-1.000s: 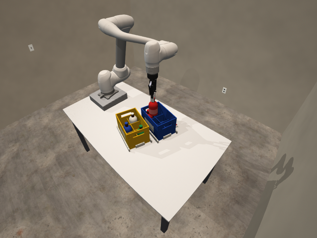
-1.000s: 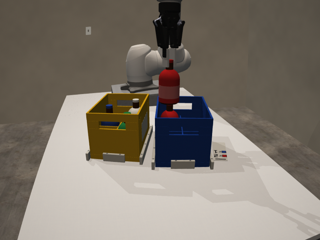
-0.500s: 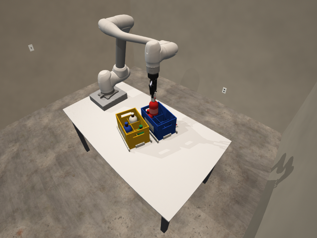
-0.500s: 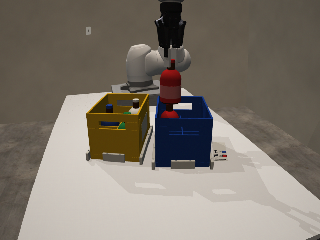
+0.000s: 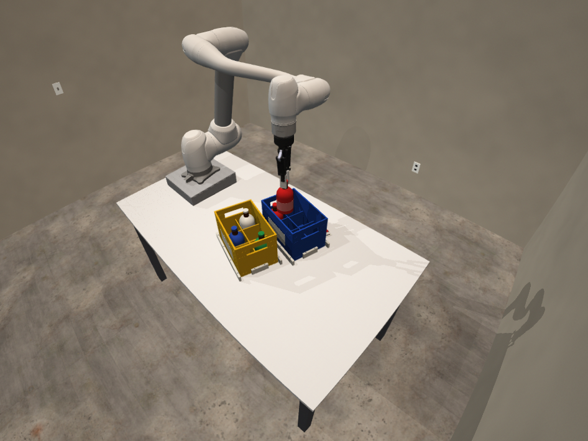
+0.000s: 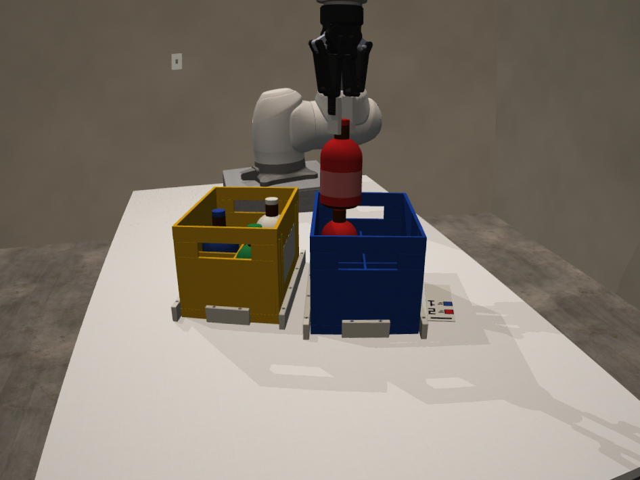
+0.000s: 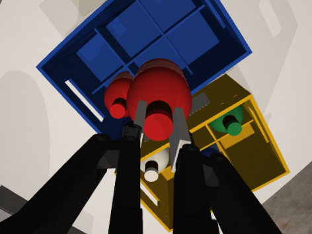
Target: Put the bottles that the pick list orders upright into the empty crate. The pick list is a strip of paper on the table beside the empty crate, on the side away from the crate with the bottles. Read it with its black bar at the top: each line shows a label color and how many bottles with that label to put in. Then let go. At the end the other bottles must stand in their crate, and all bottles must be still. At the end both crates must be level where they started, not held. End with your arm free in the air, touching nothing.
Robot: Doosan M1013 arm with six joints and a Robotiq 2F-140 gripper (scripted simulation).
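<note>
Right now my hand is 20 mm short of the blue crate, 40 mm to the right of it and 270 mm above it. Also, from my hand: white-label bottle (170 mm behind, 70 mm to the right, 260 mm below); then yellow crate (120 mm behind, 150 mm to the right, 270 mm below); then green bottle (20 mm behind, 160 mm to the right, 260 mm below).
</note>
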